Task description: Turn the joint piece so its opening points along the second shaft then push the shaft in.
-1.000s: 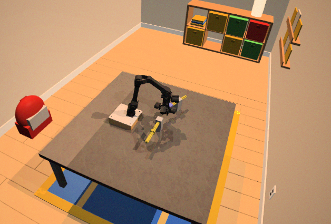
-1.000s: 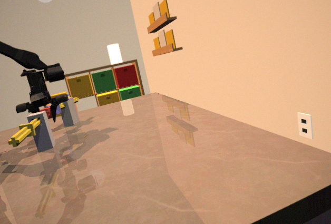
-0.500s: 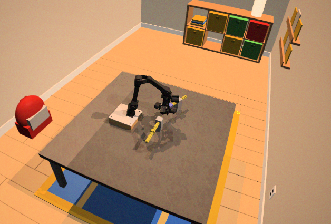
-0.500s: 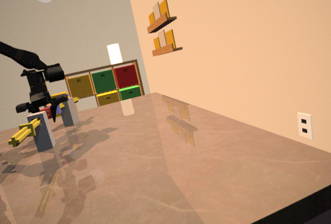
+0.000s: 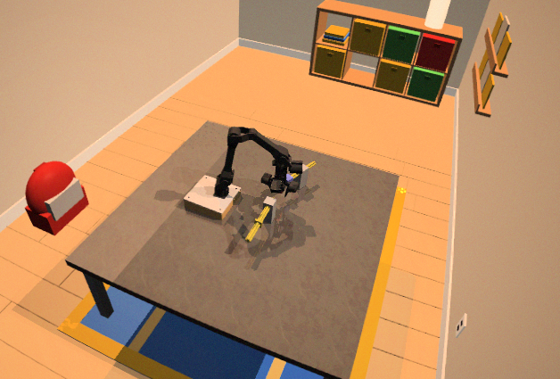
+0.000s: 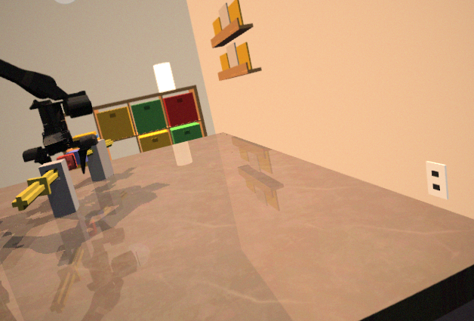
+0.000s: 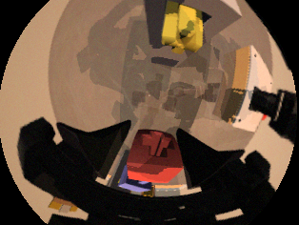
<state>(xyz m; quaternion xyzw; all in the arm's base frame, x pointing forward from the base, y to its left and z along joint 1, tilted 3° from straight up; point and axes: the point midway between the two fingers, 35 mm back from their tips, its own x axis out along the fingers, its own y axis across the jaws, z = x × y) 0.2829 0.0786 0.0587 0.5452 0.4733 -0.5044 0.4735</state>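
My gripper tip is 4 cm below the red square joint piece and 2 cm to the right of it.
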